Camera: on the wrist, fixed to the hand. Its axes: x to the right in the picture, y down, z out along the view.
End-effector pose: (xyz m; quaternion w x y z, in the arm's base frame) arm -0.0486 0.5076 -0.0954 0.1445 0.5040 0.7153 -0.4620
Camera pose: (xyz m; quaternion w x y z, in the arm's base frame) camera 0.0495 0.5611 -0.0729 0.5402 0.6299 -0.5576 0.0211
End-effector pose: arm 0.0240 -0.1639 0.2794 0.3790 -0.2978 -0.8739 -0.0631
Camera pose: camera 0.1323 -0.1425 0.3079 0.0691 0.8434 -0.2380 -0.4767
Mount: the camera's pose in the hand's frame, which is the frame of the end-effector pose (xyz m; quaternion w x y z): -0.0279 0.0757 -0.0805 0.0131 -0.0613 0.1653 -0.9842
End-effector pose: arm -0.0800 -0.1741 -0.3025 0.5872 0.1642 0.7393 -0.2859
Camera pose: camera -0.0914 -0.0627 -0.2812 0.3858 0.7142 -0.2859 0.5092
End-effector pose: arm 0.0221 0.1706 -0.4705 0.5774 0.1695 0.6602 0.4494
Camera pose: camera -0.0662 0.1586 -0.3994 0.3511 -0.7573 0.2434 -0.4939
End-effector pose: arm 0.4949 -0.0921 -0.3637 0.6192 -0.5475 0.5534 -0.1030
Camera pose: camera 0.3842 -0.0883 -0.3906 0.2183 0.5728 0.4229 0.6674
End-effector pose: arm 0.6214 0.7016 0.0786 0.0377 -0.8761 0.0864 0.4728
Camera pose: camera 0.6584 0.6186 0.1474 0.3979 -0.1770 -0.8839 -0.1704
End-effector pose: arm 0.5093 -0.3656 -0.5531 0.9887 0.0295 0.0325 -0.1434
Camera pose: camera 0.4997 -0.2798 -0.6276 0.1318 0.0685 -0.2017 0.9681
